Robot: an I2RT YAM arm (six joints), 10 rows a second.
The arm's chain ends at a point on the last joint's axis. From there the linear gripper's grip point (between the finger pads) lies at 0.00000 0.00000 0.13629 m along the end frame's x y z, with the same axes.
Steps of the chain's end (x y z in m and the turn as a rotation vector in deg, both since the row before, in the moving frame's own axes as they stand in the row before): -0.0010, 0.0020, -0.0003, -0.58, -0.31, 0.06; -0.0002, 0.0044, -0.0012, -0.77, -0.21, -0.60; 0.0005, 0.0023, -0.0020, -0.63, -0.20, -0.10; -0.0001, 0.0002, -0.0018, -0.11, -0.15, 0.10; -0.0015, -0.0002, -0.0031, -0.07, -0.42, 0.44; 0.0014, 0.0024, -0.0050, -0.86, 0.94, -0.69; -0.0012, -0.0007, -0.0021, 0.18, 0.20, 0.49; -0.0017, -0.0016, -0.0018, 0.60, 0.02, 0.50; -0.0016, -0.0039, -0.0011, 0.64, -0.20, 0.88; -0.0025, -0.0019, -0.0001, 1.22, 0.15, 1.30; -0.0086, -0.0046, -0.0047, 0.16, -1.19, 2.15
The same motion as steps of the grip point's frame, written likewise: -0.0017, 0.0034, -0.0003, -0.58, -0.31, 0.06; -0.0007, 0.0062, -0.0012, -0.77, -0.21, -0.60; 0.0000, 0.0038, -0.0020, -0.63, -0.20, -0.10; -0.0005, 0.0005, -0.0018, -0.11, -0.15, 0.10; -0.0025, 0.0000, -0.0031, -0.07, -0.42, 0.44; 0.0036, 0.0044, -0.0050, -0.86, 0.94, -0.69; -0.0007, -0.0011, -0.0021, 0.18, 0.20, 0.49; -0.0016, -0.0030, -0.0018, 0.60, 0.02, 0.50; -0.0021, -0.0054, -0.0011, 0.64, -0.20, 0.88; -0.0021, -0.0048, -0.0001, 1.22, 0.15, 1.30; -0.0114, -0.0050, -0.0047, 0.16, -1.19, 2.15
